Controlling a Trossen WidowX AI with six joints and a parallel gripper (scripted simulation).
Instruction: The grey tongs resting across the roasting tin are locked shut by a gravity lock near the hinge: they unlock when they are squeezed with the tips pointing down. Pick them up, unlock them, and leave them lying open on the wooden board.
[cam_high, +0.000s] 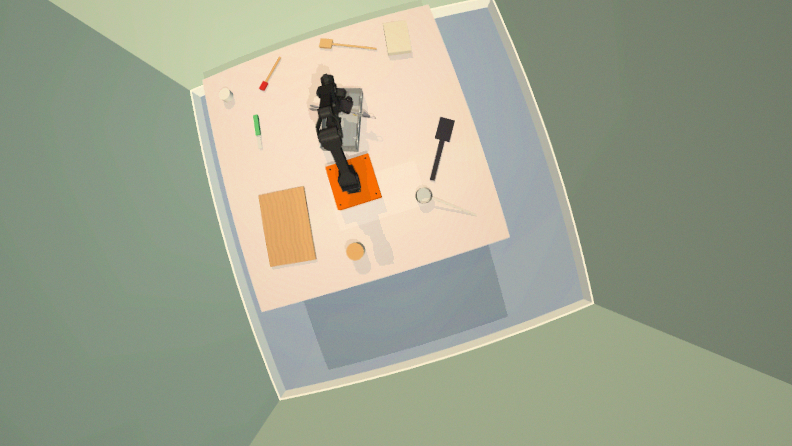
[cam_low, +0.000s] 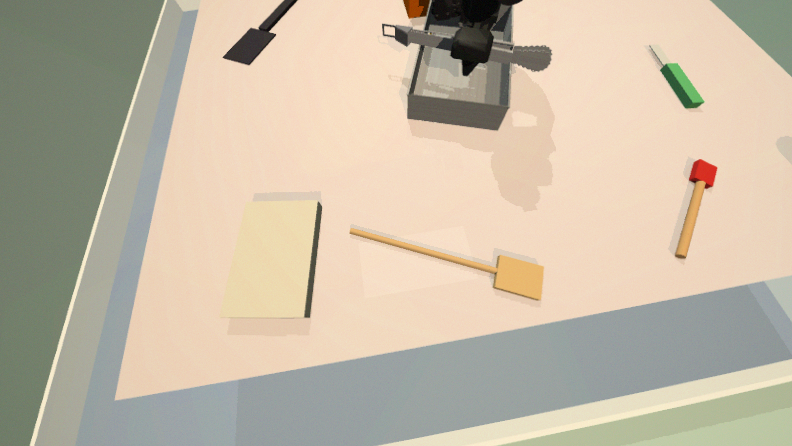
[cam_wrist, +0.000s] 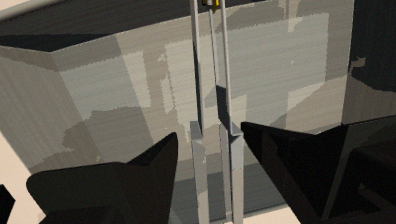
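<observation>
Now: gripper tip 20 mm past the roasting tin and 10 mm to the left of it. Also, from my gripper tip: pale block 380 mm ahead, 340 mm to the right, 20 mm below; green-handled tool 430 mm to the left, 20 mm below; black spatula 210 mm behind, 460 mm to the right, 30 mm below.
</observation>
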